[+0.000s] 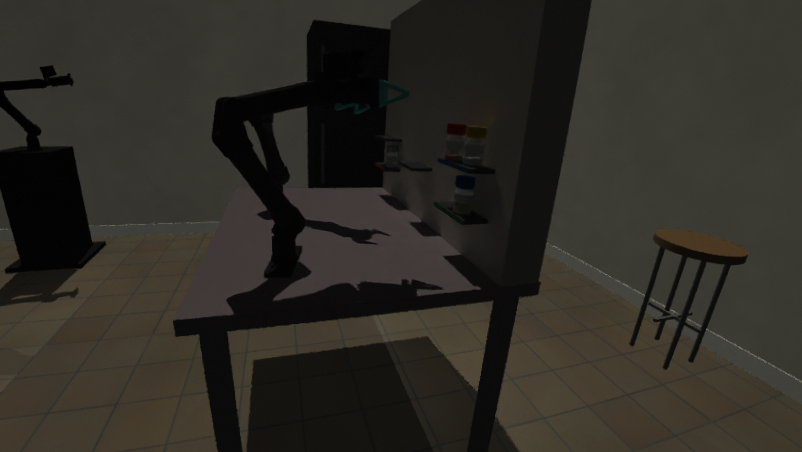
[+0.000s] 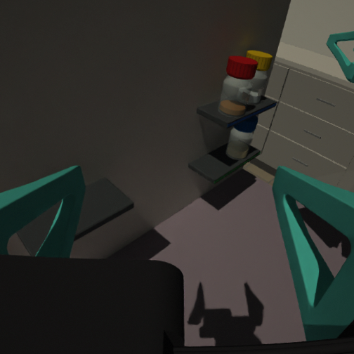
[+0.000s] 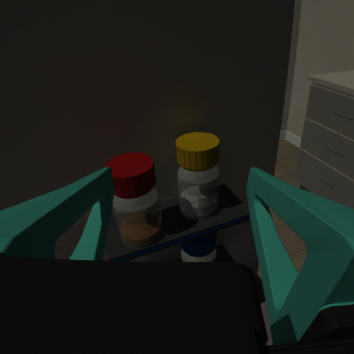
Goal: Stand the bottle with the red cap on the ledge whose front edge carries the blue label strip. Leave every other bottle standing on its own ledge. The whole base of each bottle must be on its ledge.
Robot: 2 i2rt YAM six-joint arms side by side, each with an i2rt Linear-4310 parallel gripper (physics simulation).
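Places are measured from the left arm's base along level axes (x ahead, y left, z up), in metres.
Pixels of known places: left gripper, fingertip midpoint: (image 1: 363,104); right gripper, fingertip midpoint: (image 1: 408,93); right arm's base, link origin: (image 1: 284,261).
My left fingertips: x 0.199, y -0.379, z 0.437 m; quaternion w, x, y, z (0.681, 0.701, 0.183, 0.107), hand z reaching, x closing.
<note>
Ahead of a thing's pixels: the offset from my left fingertips to its top centre. "spot": to the spot under its first point. Level surfaces: height alone.
The red-capped bottle {0.053 m ahead, 0.420 m right, 0.036 m down} (image 1: 455,144) (image 2: 236,92) (image 3: 134,182) stands upright on the blue-strip ledge (image 1: 456,165) (image 2: 211,111) (image 3: 172,242), beside the upright yellow-capped bottle {0.037 m ahead, 0.509 m right, 0.036 m down} (image 1: 475,148) (image 2: 258,77) (image 3: 198,177); its base appears to lie behind the strip. The blue-capped bottle {0.029 m ahead, 0.498 m right, 0.176 m down} (image 1: 463,193) (image 2: 241,140) (image 3: 198,246) stands on the green-strip ledge (image 1: 448,212) (image 2: 212,167) below. A pale bottle {0.313 m ahead, 0.217 m left, 0.176 m down} (image 1: 392,154) stands on the red-strip ledge {spot: 0.295 m ahead, 0.275 m left, 0.284 m down} (image 1: 381,166). My right gripper (image 1: 406,93) (image 3: 180,177) is open and empty, back from the red-capped bottle. My left gripper (image 1: 352,106) (image 2: 178,176) is open and empty, farther left.
A ledge {0.187 m ahead, 0.098 m right, 0.211 m down} (image 1: 416,166) (image 2: 107,205) without a bottle juts from the wall panel (image 1: 477,67) between the bottle groups. The table {0.437 m down} (image 1: 336,269) (image 2: 210,240) lies below. A stool (image 1: 699,245) stands right of the table, and a drawer cabinet (image 2: 312,120) (image 3: 330,135) lies beyond the panel.
</note>
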